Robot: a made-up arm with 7 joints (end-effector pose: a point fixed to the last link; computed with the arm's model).
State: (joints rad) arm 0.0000 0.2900 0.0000 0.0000 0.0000 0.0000 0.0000
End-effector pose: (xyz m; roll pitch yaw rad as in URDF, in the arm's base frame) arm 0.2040 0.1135 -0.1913 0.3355 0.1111 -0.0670
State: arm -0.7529 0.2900 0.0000 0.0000 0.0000 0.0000 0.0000
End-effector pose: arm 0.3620 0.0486 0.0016 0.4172 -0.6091 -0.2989
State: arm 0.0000 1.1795 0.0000 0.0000 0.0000 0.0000 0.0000
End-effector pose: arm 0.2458 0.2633 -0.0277 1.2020 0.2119 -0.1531
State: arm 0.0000 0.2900 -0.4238 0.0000 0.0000 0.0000 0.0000
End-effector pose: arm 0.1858 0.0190 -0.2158 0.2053 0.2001 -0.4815
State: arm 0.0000 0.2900 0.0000 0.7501 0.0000 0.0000 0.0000
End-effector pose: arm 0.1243 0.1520 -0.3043 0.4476 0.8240 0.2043
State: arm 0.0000 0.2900 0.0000 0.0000 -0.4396 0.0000 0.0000
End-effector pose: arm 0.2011 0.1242 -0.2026 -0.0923 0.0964 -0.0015
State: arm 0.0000 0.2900 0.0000 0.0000 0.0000 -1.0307 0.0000
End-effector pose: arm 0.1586 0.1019 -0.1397 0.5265 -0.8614 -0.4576
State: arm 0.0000 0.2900 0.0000 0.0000 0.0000 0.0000 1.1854
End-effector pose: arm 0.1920 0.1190 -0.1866 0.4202 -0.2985 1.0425
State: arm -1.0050 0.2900 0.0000 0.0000 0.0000 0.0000 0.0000
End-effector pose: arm 0.3760 0.0244 0.0852 0.5108 -0.8418 -0.4291
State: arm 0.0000 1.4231 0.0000 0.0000 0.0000 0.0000 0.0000
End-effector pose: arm 0.2614 0.2734 0.0333 1.4414 0.2487 -0.1588
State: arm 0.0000 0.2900 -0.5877 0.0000 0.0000 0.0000 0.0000
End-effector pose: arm 0.1683 -0.0149 -0.2218 0.1462 0.2189 -0.6460
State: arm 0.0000 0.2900 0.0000 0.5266 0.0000 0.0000 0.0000
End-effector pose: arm 0.1571 0.1418 -0.2774 0.3838 0.6147 0.0998
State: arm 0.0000 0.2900 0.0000 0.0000 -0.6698 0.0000 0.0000
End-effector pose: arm 0.1992 0.1276 -0.2100 -0.3163 0.1000 0.0337
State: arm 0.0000 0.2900 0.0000 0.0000 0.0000 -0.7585 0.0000
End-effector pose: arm 0.1756 0.1032 -0.1485 0.4192 -0.6120 -0.3091
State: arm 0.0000 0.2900 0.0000 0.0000 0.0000 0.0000 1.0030
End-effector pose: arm 0.1942 0.1192 -0.1871 0.4384 -0.2332 0.8683
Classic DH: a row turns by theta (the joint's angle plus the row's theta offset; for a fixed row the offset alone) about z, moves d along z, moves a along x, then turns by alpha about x. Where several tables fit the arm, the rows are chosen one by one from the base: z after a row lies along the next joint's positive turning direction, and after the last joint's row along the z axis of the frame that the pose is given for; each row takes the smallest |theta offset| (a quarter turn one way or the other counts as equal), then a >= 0, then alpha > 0; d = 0 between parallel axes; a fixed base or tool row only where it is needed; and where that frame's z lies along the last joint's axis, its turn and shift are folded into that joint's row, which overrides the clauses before.
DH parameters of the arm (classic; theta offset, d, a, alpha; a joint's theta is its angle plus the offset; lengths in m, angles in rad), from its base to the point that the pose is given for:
base (fixed): -0.071 0.0901 0.0233 -1.3004
joint 1: -1.3111 0.0162 0.0096 -1.5708
joint 2: 1.2915 0.0098 -0.0065 1.5708
joint 3: 1.5708 -0.2656 0.0391 -1.5708
joint 4: 1.5708 -0.0059 0.0179 1.5708
joint 5: 0 0.1317 0.0072 -1.5708
joint 6: -1.5708 0.0216 0.0535 1.5708
joint 7: -1.2204 0.1048 -0.0026 0.1629
tool (fixed): 1.2005 -0.0759 0 0

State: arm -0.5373 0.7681 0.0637 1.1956 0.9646 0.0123 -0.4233
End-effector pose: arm 0.2785 0.2892 -0.1667 1.8405 1.0279 0.7182
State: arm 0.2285 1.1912 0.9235 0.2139 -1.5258 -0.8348 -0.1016
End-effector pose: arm 0.0918 0.3988 0.1179 -0.7742 -1.2472 1.2215
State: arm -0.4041 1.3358 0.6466 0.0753 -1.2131 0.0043 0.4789
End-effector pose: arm 0.2222 0.3420 0.2103 -0.3997 -0.7642 0.8410
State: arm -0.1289 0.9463 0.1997 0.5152 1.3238 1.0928 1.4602
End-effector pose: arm 0.2151 0.3358 -0.0601 -2.5641 -0.7425 -0.5176
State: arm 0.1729 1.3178 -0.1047 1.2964 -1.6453 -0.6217 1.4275
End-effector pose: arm 0.0199 0.4372 0.0300 -0.1394 -0.5475 2.7577
